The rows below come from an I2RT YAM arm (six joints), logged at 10 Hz.
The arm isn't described. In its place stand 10 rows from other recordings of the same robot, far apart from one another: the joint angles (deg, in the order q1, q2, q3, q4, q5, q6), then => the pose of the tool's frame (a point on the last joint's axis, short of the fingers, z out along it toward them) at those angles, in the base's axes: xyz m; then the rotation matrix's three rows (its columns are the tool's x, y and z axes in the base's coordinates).
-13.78, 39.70, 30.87, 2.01, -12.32, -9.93 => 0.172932, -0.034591, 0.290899; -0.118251, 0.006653, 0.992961; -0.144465, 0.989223, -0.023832; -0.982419, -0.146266, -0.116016
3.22, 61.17, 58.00, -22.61, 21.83, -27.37 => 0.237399, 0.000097, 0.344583; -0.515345, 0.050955, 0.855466; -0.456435, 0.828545, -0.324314; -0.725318, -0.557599, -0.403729
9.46, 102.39, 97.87, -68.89, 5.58, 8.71 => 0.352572, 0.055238, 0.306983; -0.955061, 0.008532, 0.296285; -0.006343, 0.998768, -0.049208; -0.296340, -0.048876, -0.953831
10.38, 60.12, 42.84, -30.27, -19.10, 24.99 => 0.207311, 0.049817, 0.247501; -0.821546, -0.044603, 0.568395; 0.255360, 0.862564, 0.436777; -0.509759, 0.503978, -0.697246
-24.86, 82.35, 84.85, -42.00, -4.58, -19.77 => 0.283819, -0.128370, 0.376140; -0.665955, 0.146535, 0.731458; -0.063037, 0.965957, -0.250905; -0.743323, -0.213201, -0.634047
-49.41, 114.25, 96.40, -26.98, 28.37, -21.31 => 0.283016, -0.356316, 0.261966; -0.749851, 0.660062, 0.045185; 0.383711, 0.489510, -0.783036; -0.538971, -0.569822, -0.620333
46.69, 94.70, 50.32, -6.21, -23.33, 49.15 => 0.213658, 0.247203, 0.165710; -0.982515, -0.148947, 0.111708; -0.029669, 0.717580, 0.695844; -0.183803, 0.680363, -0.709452
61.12, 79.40, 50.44, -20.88, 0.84, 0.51 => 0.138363, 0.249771, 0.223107; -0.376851, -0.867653, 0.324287; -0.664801, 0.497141, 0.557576; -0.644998, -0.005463, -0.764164
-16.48, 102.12, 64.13, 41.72, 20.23, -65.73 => 0.392181, -0.128858, 0.275088; -0.518652, 0.302284, 0.799765; -0.738594, 0.312778, -0.597201; -0.430673, -0.900441, 0.061042
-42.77, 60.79, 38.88, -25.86, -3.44, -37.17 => 0.158895, -0.144074, 0.227070; -0.824779, 0.188132, 0.533242; -0.058606, 0.909510, -0.411530; -0.562411, -0.370672, -0.739119
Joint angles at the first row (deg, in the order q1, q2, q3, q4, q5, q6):
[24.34 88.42 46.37 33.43 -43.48 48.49]
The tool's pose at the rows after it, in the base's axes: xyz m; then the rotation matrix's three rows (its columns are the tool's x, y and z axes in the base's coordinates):
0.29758, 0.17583, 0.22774; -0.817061, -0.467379, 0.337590; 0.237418, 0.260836, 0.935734; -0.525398, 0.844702, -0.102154
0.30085, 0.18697, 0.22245; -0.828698, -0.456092, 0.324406; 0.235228, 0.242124, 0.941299; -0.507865, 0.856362, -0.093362
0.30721, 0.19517, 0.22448; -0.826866, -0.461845, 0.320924; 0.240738, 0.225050, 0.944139; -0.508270, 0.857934, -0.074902
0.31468, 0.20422, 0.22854; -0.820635, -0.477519, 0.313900; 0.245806, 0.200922, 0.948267; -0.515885, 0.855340, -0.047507
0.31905, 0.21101, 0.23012; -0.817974, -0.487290, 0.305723; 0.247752, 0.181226, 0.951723; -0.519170, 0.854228, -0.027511
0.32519, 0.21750, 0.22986; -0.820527, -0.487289, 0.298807; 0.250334, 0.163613, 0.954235; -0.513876, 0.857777, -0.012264
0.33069, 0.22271, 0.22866; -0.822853, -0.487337, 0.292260; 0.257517, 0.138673, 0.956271; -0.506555, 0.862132, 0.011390
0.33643, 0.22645, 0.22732; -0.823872, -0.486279, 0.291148; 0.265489, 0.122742, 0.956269; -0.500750, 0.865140, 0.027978
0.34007, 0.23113, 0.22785; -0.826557, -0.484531, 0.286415; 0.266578, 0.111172, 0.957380; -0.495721, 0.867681, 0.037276
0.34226, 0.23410, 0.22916; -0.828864, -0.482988, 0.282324; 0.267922, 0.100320, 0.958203; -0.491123, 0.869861, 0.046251
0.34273, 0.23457, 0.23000; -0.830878, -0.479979, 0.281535; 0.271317, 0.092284, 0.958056; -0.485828, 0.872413, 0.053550
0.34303, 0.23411, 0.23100; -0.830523, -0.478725, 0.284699; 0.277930, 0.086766, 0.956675; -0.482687, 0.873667, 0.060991
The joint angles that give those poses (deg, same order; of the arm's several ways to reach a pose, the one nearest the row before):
[26.52 92.84 46.61 38.15 -43.35 52.55]
[27.94 95.44 47.66 40.47 -42.81 54.35]
[28.64 97.40 49.76 41.82 -42.44 55.42]
[29.32 99.53 52.36 43.48 -42.30 56.42]
[29.89 101.10 53.98 44.99 -42.28 57.28]
[30.26 103.09 55.86 46.28 -42.35 58.43]
[30.50 105.10 57.28 48.71 -42.50 60.16]
[30.54 106.87 58.68 50.37 -42.50 61.41]
[30.85 108.03 60.07 50.85 -42.46 62.22]
[31.05 108.68 61.01 51.27 -42.48 62.98]
[31.07 108.84 61.19 51.81 -42.48 63.70]
[31.00 108.84 61.19 52.38 -42.33 64.27]

